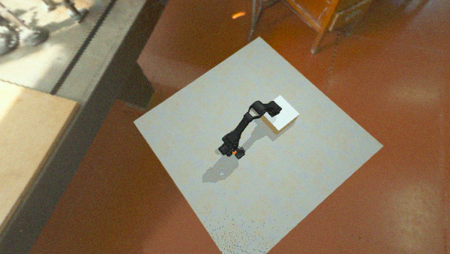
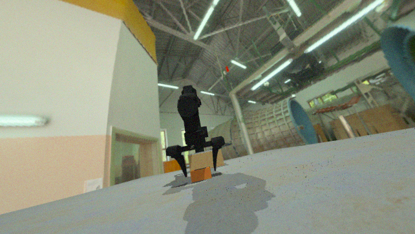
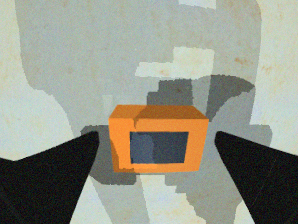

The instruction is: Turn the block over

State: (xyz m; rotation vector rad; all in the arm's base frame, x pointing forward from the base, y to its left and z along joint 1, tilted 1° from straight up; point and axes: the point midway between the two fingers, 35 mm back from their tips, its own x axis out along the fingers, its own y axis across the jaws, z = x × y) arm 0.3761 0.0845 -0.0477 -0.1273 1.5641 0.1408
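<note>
My gripper tip is 10 mm below the orange block.
</note>
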